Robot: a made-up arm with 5 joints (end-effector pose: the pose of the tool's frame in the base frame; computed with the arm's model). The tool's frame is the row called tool.
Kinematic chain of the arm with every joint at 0, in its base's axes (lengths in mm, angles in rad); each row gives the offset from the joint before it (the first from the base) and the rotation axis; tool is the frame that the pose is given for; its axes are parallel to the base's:
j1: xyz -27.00 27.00 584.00 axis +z
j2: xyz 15.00 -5.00 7.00 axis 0 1 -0.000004
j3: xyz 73.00 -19.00 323.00 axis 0 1 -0.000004
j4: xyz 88.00 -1.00 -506.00 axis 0 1 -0.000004
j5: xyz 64.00 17.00 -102.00 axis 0 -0.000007 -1
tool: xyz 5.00 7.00 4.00
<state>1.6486 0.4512 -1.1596 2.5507 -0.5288</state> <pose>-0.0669 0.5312 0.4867 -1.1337 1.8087 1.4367</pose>
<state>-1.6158 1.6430 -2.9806 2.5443 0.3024</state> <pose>-0.0648 -0.7503 0.3625 0.8478 1.0998 -1.6499</pose>
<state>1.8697 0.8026 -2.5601 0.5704 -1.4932</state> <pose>-0.2871 0.8795 0.9599 -0.3109 1.6322 -2.4476</pose>
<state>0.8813 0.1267 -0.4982 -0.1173 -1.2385</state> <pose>0.2868 0.4060 0.4038 -0.1051 -0.5824 2.0700</pose>
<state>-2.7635 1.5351 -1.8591 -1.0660 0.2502</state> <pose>-0.6729 -0.2269 0.1297 -1.8558 -0.6030 -2.3355</pose>
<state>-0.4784 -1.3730 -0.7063 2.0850 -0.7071</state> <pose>0.1281 -0.0528 0.9509 0.0032 0.0047 0.2287</pose>
